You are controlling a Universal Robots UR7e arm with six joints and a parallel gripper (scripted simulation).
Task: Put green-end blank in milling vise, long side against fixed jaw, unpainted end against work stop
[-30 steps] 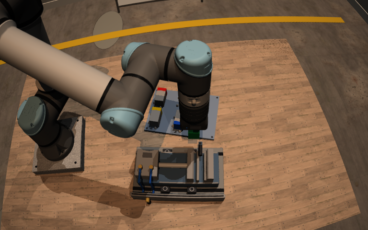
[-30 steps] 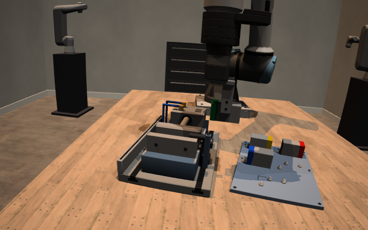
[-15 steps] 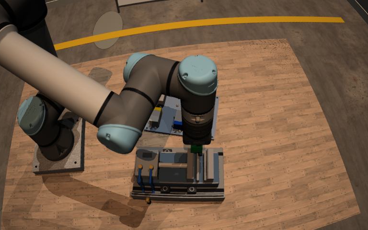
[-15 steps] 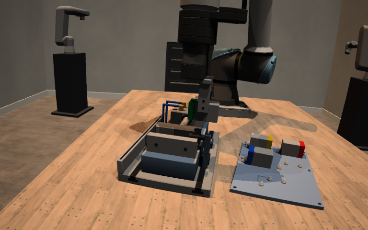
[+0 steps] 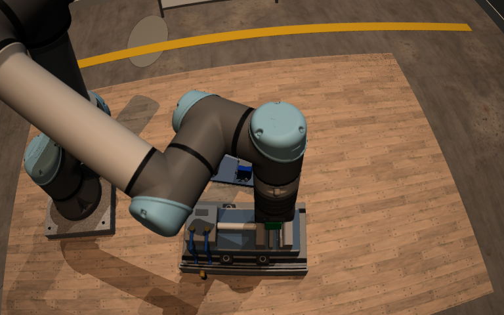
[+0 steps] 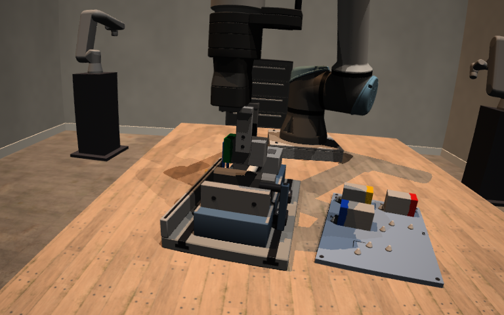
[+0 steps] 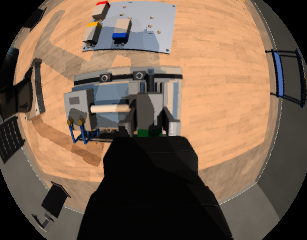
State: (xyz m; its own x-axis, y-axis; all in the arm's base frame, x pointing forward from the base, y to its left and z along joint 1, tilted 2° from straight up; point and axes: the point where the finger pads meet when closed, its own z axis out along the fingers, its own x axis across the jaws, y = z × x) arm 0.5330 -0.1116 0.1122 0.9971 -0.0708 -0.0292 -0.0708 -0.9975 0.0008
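My hand is 3 cm short of the fixed jaw, 1 cm to the left of it and 9 cm above it. From my hand the other things lie so: hosed end block (16 cm behind, 1 cm to the left, 9 cm below); then work stop rod (1 cm ahead, 4 cm to the left, 7 cm below); then green-ended blank (2 cm below).
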